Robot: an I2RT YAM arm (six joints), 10 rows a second.
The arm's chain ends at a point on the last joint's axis. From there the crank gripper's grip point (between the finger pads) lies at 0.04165 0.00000 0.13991 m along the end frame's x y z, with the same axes.
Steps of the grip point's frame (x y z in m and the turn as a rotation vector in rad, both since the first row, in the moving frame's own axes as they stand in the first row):
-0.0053 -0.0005 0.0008 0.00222 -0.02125 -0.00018
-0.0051 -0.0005 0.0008 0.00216 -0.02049 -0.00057
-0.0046 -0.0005 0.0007 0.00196 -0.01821 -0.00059
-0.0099 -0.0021 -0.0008 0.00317 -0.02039 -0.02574
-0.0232 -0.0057 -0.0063 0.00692 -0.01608 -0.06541
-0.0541 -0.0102 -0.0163 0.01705 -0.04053 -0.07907
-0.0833 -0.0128 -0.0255 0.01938 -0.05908 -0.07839
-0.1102 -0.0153 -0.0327 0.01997 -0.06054 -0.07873
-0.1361 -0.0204 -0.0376 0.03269 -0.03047 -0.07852
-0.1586 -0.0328 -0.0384 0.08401 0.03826 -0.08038
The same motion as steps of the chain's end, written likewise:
-0.0023 -0.0002 -0.0001 0.00222 -0.02125 -0.00018
-0.0022 -0.0002 0.0000 0.00216 -0.02049 -0.00057
-0.0020 -0.0002 0.0000 0.00196 -0.01821 -0.00059
-0.0070 -0.0006 -0.0016 0.00317 -0.02039 -0.02574
-0.0208 -0.0021 -0.0069 0.00692 -0.01608 -0.06541
-0.0482 -0.0047 -0.0178 0.01705 -0.04053 -0.07907
-0.0747 -0.0071 -0.0277 0.01938 -0.05908 -0.07839
-0.1014 -0.0095 -0.0349 0.01997 -0.06054 -0.07873
-0.1315 -0.0127 -0.0387 0.03269 -0.03047 -0.07852
-0.1633 -0.0176 -0.0361 0.08401 0.03826 -0.08038

